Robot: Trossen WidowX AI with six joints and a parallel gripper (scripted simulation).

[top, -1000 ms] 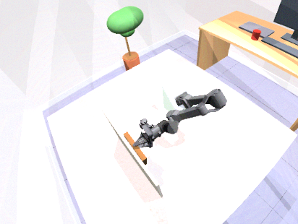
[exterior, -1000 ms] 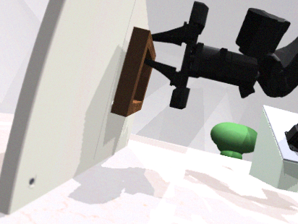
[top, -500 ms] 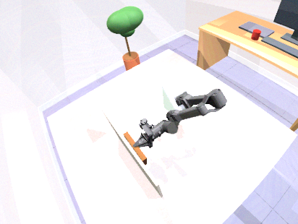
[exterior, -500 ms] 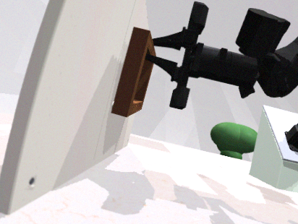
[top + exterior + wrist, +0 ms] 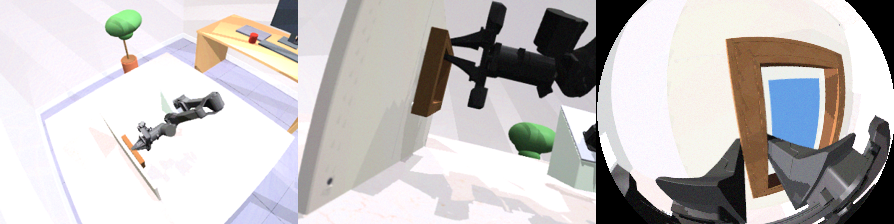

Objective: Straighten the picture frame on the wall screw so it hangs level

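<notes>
Now: gripper tip 50 mm above the brown picture frame and 10 mm to the left of it. Round my gripper tip: wall panel (60 mm below, 10 mm ahead).
</notes>
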